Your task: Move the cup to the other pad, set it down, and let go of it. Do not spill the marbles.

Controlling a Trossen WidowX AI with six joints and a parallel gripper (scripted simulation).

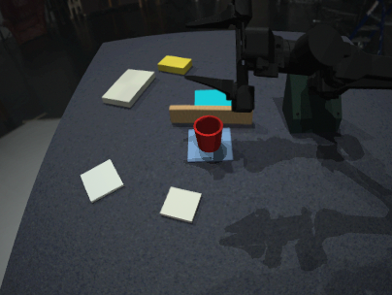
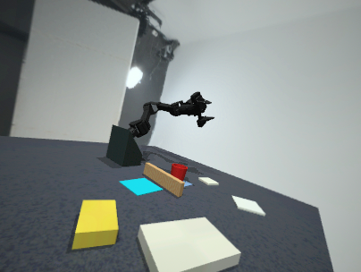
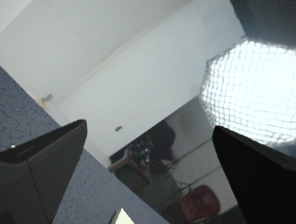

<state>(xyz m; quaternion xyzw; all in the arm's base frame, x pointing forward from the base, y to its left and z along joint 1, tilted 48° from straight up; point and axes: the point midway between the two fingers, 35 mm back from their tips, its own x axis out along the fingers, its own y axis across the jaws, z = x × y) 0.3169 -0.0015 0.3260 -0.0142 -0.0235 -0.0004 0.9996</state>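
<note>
Right now the red cup is 33 cm below my gripper tip, 14 cm to the right of it and 2 cm behind it. From my gripper tip the other things lie so: light blue pad 38 cm below, 14 cm to the right, 2 cm behind; blue marble 35 cm below, 13 cm to the right, 2 cm behind; wooden bar 35 cm below, 23 cm to the right, 3 cm behind.
</note>
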